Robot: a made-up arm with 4 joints.
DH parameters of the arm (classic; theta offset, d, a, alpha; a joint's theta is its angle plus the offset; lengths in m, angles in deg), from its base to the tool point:
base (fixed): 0 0.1 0 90
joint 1: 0 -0.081 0.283 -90
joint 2: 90 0.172 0.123 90
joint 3: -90 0.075 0.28 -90
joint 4: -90 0.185 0.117 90
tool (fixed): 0 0.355 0 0
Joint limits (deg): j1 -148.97..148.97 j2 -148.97..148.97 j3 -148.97..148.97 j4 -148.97..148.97
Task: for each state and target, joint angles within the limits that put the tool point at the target. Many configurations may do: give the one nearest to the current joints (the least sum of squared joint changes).
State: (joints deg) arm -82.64 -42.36 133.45 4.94
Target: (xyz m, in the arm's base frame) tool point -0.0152 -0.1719 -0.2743
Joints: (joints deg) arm -128.74 -71.53 148.97 8.94
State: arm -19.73 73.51 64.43 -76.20
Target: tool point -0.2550 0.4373 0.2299
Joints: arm -0.55 32.08 61.21 -131.77
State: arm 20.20 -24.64 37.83 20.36
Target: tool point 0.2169 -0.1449 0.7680
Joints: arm 45.92 -69.70 50.48 25.31
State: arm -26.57 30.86 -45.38 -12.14
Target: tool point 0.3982 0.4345 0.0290
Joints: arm -24.34 16.78 -42.23 2.35
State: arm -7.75 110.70 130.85 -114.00
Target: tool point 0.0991 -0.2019 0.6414
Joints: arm -9.76 88.54 131.68 -120.79
